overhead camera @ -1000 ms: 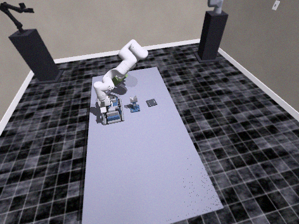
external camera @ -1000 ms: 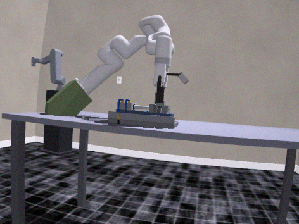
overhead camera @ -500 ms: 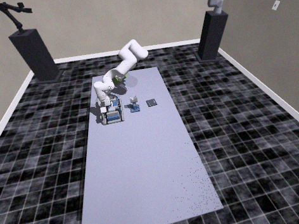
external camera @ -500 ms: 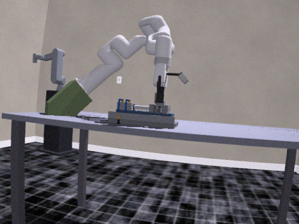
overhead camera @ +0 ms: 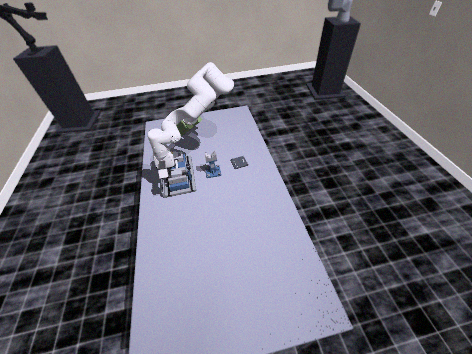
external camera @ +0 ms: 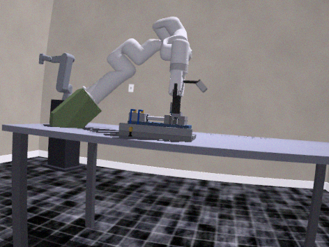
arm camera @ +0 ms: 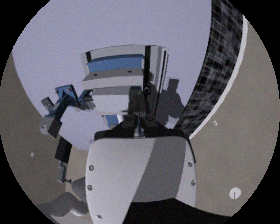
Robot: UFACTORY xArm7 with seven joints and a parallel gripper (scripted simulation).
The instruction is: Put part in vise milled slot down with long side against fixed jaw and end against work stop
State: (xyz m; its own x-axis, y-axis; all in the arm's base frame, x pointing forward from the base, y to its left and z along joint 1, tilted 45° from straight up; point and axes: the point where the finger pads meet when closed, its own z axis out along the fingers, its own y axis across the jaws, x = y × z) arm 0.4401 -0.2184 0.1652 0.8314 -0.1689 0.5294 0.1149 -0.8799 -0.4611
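Now: hand 40 mm to the right of the part, 30 mm above it and 10 mm past it. From my hand the other things lie so: air cylinder: 170 mm behind, 50 mm below, 20 mm to the left; blue vise bed: 90 mm below, 80 mm behind, 30 mm to the left.
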